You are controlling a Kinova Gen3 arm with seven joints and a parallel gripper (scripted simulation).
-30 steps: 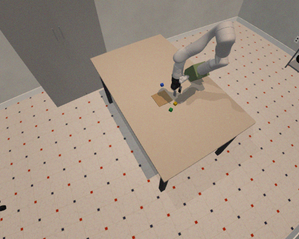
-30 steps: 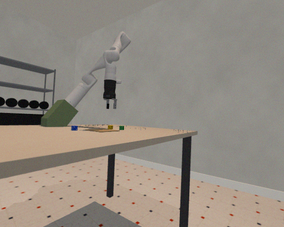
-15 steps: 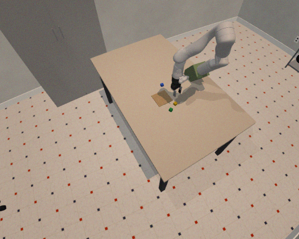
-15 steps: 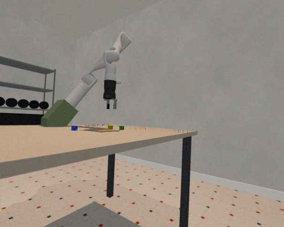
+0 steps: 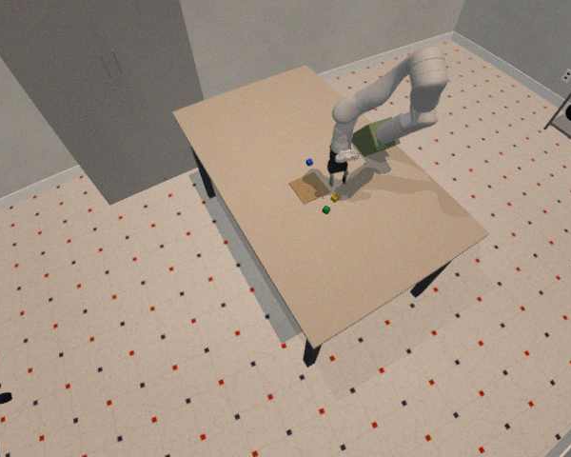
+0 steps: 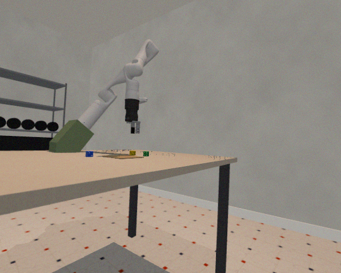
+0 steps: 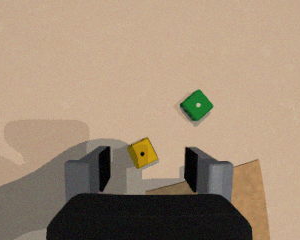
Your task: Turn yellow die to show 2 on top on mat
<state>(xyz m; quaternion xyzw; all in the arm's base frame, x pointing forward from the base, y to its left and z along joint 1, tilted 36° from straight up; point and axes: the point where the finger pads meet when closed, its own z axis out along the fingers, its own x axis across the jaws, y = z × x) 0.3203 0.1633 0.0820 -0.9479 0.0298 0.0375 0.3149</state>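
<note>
Right now my hand is 13 cm above the yellow die and 1 cm to the left of it. Also, from my hand: blue die (25 cm to the right, 13 cm below, 2 cm ahead); then brown mat (14 cm below, 11 cm to the right, 8 cm ahead); then green die (13 cm below, 6 cm ahead, 4 cm to the left).
</note>
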